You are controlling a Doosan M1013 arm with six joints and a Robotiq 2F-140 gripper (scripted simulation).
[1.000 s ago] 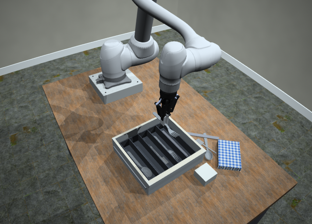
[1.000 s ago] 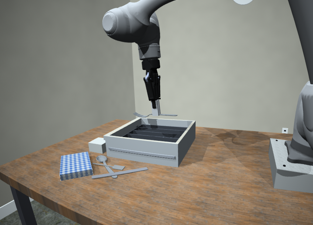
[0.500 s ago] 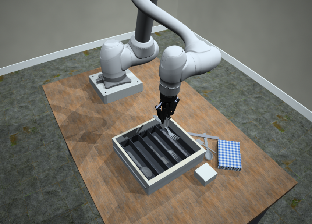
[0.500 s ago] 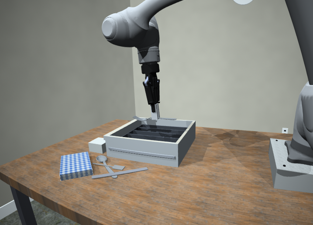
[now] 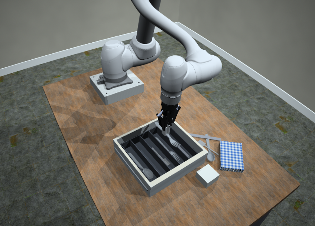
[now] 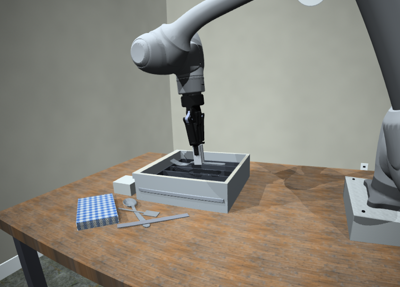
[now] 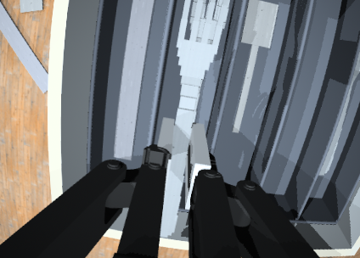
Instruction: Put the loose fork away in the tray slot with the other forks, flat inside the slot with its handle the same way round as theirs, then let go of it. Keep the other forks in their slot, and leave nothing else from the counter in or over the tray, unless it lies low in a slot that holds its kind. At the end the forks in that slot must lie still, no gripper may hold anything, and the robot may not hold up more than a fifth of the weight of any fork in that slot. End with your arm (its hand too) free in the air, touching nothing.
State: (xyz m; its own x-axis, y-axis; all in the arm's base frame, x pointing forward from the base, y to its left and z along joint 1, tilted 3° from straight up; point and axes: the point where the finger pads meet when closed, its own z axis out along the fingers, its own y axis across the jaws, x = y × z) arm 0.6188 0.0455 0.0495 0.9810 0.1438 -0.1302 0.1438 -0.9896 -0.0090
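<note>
My gripper is now 100 mm above the tray, 60 mm to the left of it and 40 mm short of it. From my hand the other things lie so: checked napkin stack 280 mm to the left, 210 mm ahead, 140 mm below; white block 260 mm ahead, 130 mm below, 90 mm to the left.
</note>
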